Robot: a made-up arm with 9 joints.
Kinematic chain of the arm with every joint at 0, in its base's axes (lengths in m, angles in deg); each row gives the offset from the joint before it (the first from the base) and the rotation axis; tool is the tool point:
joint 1: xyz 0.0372 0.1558 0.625 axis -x
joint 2: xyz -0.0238 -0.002 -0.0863 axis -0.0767 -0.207 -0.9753
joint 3: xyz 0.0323 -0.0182 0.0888 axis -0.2 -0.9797 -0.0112
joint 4: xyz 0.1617 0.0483 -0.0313 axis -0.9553 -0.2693 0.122
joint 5: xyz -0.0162 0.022 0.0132 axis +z
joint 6: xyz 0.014 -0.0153 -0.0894 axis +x
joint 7: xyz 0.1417 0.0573 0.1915 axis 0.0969 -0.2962 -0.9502
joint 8: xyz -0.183 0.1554 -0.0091 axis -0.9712 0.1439 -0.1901
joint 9: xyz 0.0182 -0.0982 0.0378 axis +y
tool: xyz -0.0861 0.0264 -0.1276
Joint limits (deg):
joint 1: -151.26..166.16
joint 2: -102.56..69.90
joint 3: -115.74..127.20
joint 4: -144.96..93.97
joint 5: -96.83..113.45
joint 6: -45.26..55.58
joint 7: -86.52..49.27
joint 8: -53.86..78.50
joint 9: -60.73..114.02
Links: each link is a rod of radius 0.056 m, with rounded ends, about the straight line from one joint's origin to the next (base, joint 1, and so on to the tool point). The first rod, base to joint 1, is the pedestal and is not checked.
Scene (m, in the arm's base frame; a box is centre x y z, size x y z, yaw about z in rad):
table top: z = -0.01
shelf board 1: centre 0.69 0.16 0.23 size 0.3 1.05 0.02 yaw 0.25
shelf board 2: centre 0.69 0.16 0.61 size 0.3 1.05 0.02 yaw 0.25
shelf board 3: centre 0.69 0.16 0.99 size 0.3 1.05 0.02 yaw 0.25
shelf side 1: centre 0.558 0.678 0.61 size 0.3 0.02 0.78 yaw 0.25
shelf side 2: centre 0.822 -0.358 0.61 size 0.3 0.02 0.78 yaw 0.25
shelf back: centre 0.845 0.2 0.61 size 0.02 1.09 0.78 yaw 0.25
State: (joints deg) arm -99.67 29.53 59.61 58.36 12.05 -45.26 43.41 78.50 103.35
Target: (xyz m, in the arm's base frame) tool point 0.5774 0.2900 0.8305
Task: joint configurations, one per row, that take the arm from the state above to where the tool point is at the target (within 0.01 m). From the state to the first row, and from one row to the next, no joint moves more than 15 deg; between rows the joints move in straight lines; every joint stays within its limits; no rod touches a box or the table.
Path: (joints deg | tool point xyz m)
1: -92.42 32.52 71.26 60.30 15.32 -39.56 31.14 71.53 92.47 | 0.5674 0.1877 0.3727
2: -85.18 35.51 82.90 62.24 18.60 -33.86 18.87 64.57 81.60 | 0.4662 0.1596 0.3731
3: -77.93 38.51 94.55 64.17 21.87 -28.16 6.60 57.60 70.72 | 0.3661 0.1430 0.4039
4: -91.52 38.74 85.91 56.28 19.85 -20.41 6.85 54.78 73.32 | 0.3839 0.2735 0.5247
5: -105.11 38.98 77.26 48.39 17.83 -12.66 7.09 51.95 75.93 | 0.3620 0.3030 0.6913
6: -118.70 39.22 68.62 40.51 15.80 -4.91 7.34 49.13 78.53 | 0.3092 0.2215 0.8305
7: -111.27 28.04 62.64 42.77 16.10 -16.94 22.21 60.69 90.64 | 0.4538 0.2687 0.8289
8: -103.84 16.87 56.65 45.03 16.40 -28.97 37.07 72.25 102.75 | 0.5774 0.2900 0.8305

